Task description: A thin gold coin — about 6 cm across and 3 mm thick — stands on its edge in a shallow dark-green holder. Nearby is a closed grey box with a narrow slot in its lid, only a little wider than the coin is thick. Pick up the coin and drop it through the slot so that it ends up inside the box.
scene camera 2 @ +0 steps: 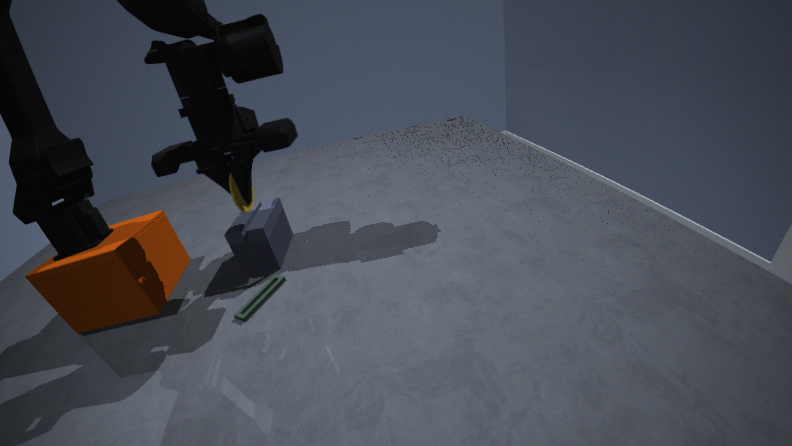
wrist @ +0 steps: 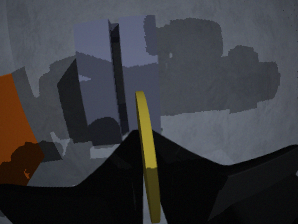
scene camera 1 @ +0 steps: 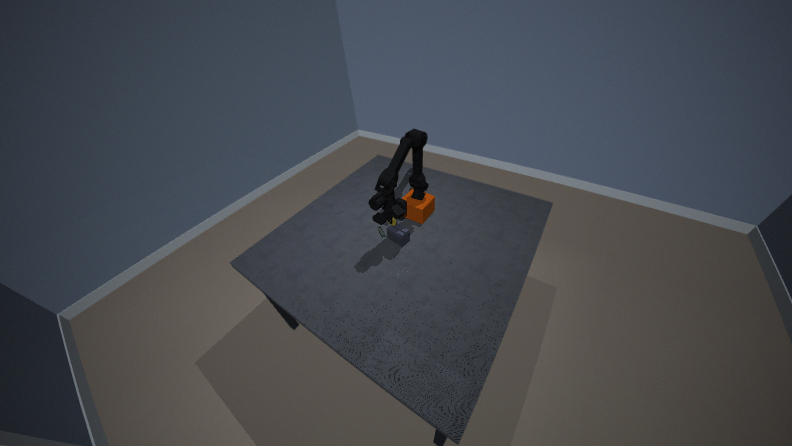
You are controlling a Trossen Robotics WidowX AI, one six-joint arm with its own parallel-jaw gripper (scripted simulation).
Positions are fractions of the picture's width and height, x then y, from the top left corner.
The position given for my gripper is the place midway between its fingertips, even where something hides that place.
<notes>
My gripper (scene camera 2: 0.31,0.46) holds a gold coin.
My gripper also shows in the wrist view (wrist: 0.47,0.61).
</notes>
